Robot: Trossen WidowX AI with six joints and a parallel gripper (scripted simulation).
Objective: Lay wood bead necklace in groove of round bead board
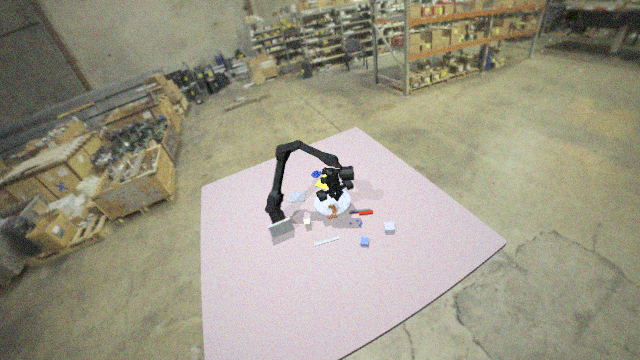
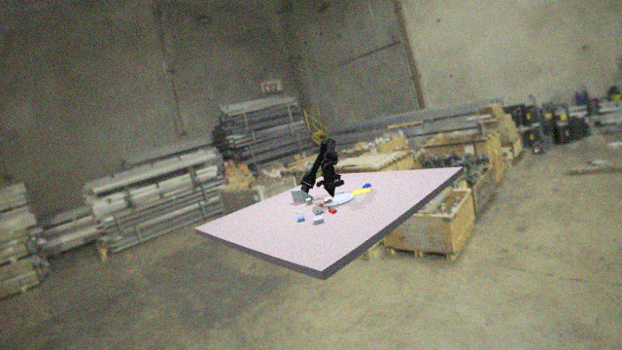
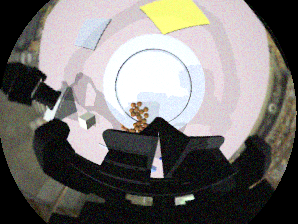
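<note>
Right now the cream cube is 18 cm behind my gripper tip, 6 cm to the right of it and 2 cm below it. Also, from my gripper tip: white stick: 18 cm to the right, 13 cm behind, 4 cm below; red-handled tool: 10 cm to the right, 10 cm ahead, 3 cm below; yellow sheet: 22 cm to the left, 4 cm below, 1 cm ahead.
</note>
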